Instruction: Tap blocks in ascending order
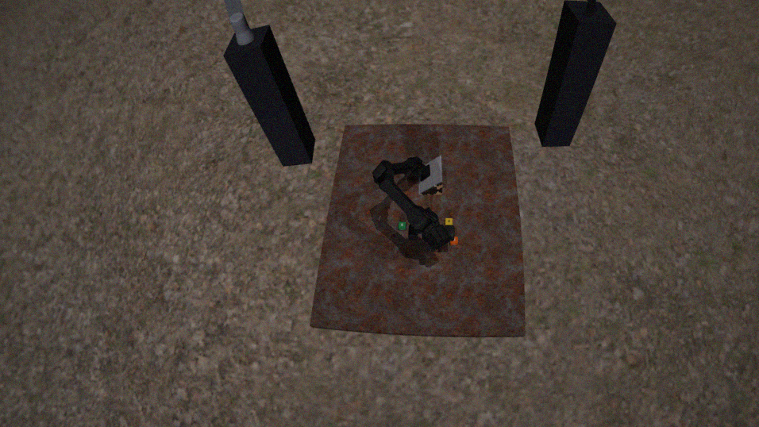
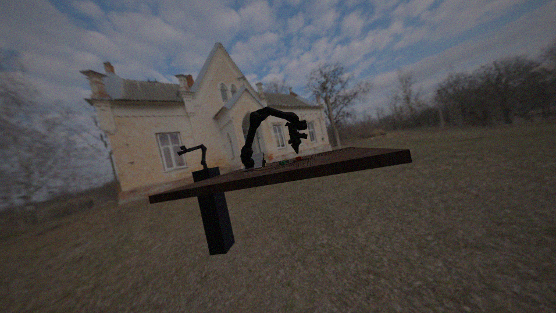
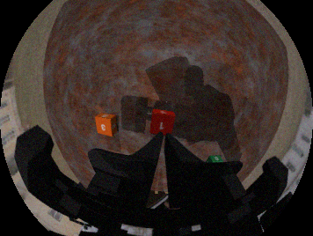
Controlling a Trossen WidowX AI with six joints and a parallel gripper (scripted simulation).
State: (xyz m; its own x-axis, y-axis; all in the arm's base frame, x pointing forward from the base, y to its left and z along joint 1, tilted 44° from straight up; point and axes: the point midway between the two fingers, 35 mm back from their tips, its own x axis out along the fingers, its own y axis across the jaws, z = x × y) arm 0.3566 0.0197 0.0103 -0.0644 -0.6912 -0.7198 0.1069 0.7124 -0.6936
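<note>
The red block is 30 mm below my gripper tip. Round my gripper tip: grey block (80 mm behind, 40 mm to the right, 30 mm below); orange block (100 mm to the left, 30 mm below, 10 mm behind); yellow block (100 mm behind, 80 mm to the left, 30 mm below).
</note>
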